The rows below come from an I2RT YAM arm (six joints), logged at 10 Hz.
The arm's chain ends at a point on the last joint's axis. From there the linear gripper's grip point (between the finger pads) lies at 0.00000 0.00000 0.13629 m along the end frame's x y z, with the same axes.
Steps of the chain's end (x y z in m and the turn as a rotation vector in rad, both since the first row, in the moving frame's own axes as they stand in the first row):
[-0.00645, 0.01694, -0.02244, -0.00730, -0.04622, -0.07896]
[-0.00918, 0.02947, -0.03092, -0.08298, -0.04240, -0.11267]
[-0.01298, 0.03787, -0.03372, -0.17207, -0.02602, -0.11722]
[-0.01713, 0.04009, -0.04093, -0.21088, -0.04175, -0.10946]
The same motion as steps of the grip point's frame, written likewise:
[-0.01270, 0.01818, -0.02259, -0.00730, -0.04622, -0.07896]
[-0.01430, 0.04106, -0.03151, -0.08298, -0.04240, -0.11267]
[-0.01513, 0.06136, -0.03578, -0.17207, -0.02602, -0.11722]
[-0.02120, 0.06886, -0.04406, -0.21088, -0.04175, -0.10946]

